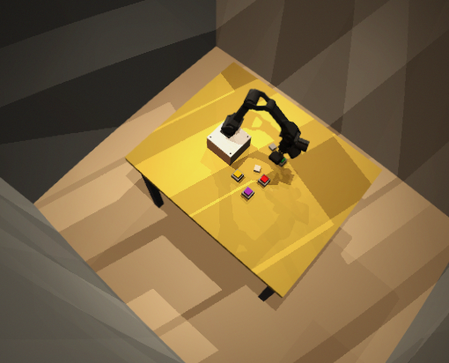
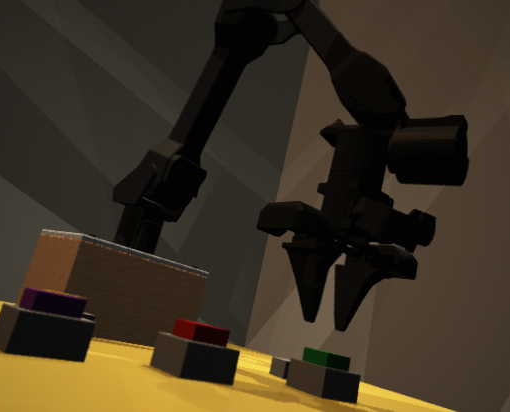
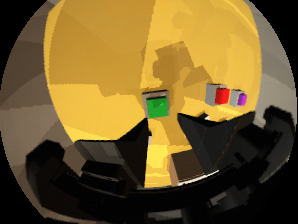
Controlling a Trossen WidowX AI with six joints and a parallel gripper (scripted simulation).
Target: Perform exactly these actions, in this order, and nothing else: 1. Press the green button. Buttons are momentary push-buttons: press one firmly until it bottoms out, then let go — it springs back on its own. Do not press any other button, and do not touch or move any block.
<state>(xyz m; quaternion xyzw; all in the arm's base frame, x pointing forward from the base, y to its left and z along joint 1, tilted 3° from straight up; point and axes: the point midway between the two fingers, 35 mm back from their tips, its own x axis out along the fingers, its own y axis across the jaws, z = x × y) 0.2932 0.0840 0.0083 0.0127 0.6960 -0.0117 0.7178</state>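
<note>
My gripper tip is 1 cm short of the green button and 3 cm above it. The rest, counted from my gripper tip: red button 1 cm ahead, 15 cm to the right, 3 cm below; then purple button 2 cm behind, 26 cm to the right, 3 cm below.
</note>
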